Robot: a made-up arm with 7 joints.
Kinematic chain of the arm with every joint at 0, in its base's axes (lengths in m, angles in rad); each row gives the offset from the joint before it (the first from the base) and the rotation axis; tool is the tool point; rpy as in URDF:
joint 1: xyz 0 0 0.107 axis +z
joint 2: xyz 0 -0.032 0.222 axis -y
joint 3: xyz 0 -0.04 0.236 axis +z
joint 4: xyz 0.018 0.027 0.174 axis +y
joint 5: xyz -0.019 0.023 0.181 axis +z
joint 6: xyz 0 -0.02 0.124 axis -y
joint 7: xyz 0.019 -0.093 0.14 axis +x
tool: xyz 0 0 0 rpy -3.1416 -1.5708 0
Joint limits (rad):
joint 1: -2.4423..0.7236
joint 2: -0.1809..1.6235
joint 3: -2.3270..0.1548
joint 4: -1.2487..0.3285
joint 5: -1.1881..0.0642
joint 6: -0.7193..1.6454
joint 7: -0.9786..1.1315
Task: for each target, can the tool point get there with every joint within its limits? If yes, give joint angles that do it. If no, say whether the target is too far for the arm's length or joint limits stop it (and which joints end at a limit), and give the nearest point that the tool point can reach.
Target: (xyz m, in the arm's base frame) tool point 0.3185 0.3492 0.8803
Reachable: yes | joints -2.0449 0.2105 -0.5448 -0.7980 -0.9065 0.2772 0.4217
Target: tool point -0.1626 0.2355 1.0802
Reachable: yes | joints -0.6600 0.2177 -0.8128 -0.0793 -0.7050 0.9928 0.0175
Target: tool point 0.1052 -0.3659 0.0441
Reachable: no: joint limits stop it (at a limit: joint 1, joint 2, joint 3, joint 4, joint 6) | nearest point -0.1324 -0.3741 -0.0028 | short by 0.242 m
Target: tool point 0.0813 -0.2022 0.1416
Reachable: no: joint limits stop it (at a limit: joint 1, joint 2, joint 3, joint 4, joint 6) | nearest point -0.1408 -0.3173 -0.0189 | short by 0.297 m
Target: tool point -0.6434 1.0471 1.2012
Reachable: no: too far | nearest point -0.3763 0.6124 0.8391 | short by 0.626 m
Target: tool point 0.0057 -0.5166 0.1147
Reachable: no: joint limits stop it (at a limit: joint 1, joint 3, joint 4, joint 5, joint 6) | nearest point -0.1758 -0.4135 0.0717 | short by 0.213 m
